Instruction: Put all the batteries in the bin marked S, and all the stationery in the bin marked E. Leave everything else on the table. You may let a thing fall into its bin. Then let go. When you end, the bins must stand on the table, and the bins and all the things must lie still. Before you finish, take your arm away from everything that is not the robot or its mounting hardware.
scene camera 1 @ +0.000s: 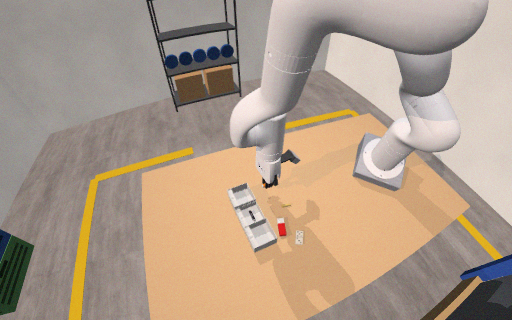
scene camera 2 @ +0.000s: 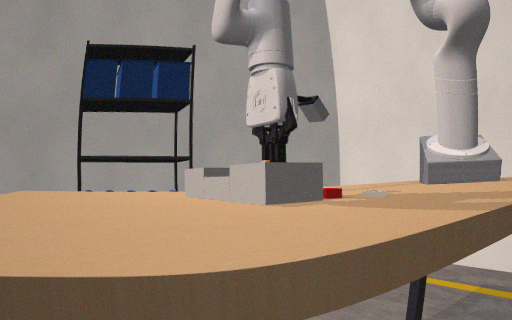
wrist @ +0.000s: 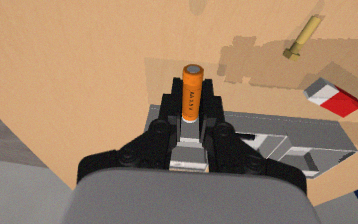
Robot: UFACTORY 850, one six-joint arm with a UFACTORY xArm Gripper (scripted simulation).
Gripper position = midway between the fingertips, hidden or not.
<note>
In view: the gripper [scene camera 2: 274, 167] and an orange battery [wrist: 193, 74].
The gripper shows as well in scene camera 1 [scene camera 1: 267, 184] and in the wrist view [wrist: 191, 92].
</note>
